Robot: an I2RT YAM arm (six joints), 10 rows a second.
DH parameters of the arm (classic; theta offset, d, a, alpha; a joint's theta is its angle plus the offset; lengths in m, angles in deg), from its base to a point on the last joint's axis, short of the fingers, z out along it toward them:
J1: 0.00 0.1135 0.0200 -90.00
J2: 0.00 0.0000 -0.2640 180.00
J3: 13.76 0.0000 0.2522 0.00
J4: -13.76 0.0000 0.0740 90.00
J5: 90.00 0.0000 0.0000 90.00
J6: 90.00 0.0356 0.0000 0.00
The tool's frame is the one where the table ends.
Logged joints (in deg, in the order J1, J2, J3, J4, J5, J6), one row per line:
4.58 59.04 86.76 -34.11 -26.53 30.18
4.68 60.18 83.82 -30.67 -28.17 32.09
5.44 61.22 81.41 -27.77 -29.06 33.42
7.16 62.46 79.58 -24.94 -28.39 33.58
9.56 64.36 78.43 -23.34 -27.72 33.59
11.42 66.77 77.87 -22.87 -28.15 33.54
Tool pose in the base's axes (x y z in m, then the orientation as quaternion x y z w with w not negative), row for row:
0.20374 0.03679 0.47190 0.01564 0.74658 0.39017 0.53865
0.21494 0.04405 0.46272 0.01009 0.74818 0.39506 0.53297
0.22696 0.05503 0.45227 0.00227 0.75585 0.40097 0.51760
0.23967 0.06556 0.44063 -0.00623 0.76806 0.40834 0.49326
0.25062 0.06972 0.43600 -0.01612 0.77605 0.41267 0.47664
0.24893 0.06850 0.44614 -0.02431 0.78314 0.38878 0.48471
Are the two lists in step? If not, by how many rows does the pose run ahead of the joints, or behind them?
The pose runs 2 rows ahead of the joints: the pose in row i belongs to the joints in row i + 2.
